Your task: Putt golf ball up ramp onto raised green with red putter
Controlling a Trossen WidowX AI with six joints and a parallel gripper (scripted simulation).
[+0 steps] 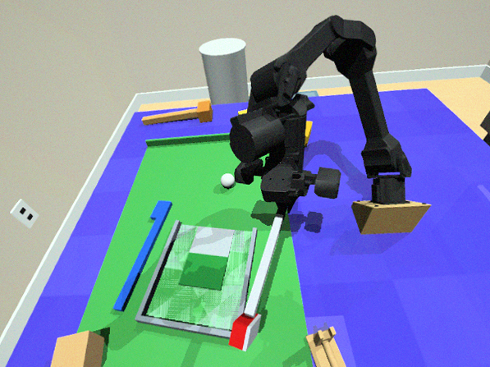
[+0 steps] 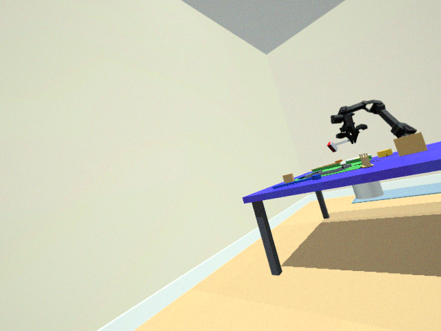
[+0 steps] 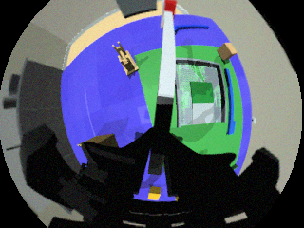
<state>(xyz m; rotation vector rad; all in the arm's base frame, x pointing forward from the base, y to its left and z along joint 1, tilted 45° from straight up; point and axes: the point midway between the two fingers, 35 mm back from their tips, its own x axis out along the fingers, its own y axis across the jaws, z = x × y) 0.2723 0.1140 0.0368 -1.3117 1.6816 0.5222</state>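
My gripper tip is 40 mm short of the red putter, 110 mm to the right of it and 20 mm below it. Also, from my gripper tip: white golf ball: 130 mm ahead, 220 mm to the right, 130 mm below; then tan cube: 420 mm ahead, 210 mm to the left, 120 mm below; then wooden stand: 50 mm behind, 250 mm to the left, 110 mm below.
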